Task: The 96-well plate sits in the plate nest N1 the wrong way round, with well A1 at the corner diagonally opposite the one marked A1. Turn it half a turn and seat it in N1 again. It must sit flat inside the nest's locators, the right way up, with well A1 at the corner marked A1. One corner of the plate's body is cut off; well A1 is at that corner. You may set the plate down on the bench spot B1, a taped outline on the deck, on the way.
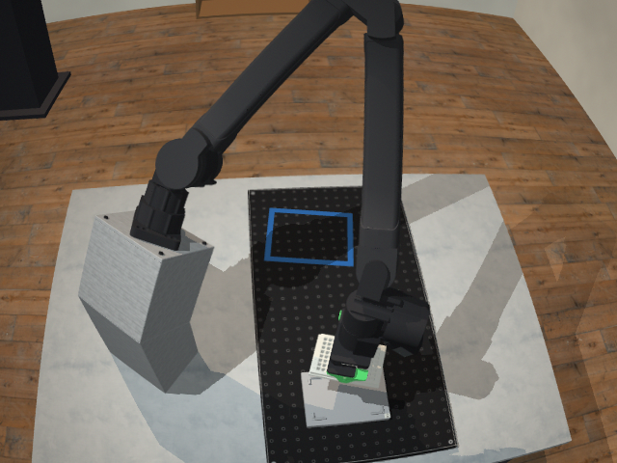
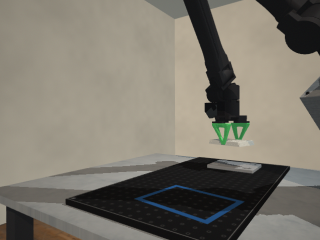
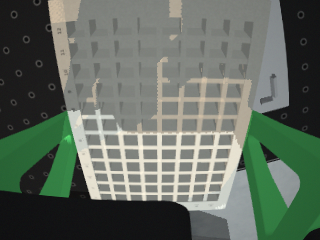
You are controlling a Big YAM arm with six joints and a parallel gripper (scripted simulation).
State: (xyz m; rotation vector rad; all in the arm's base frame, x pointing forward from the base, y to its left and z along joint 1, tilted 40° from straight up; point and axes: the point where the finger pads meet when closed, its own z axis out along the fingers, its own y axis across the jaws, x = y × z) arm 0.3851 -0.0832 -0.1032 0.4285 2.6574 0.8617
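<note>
Right now my hand is 9 cm above the grey plate nest N1, 4 cm to the left of it and 1 cm short of it. The rest, counted from my hand: A1 mark (9 cm below, 9 cm ahead, 8 cm to the right); then white 96-well plate (right at my hand).
</note>
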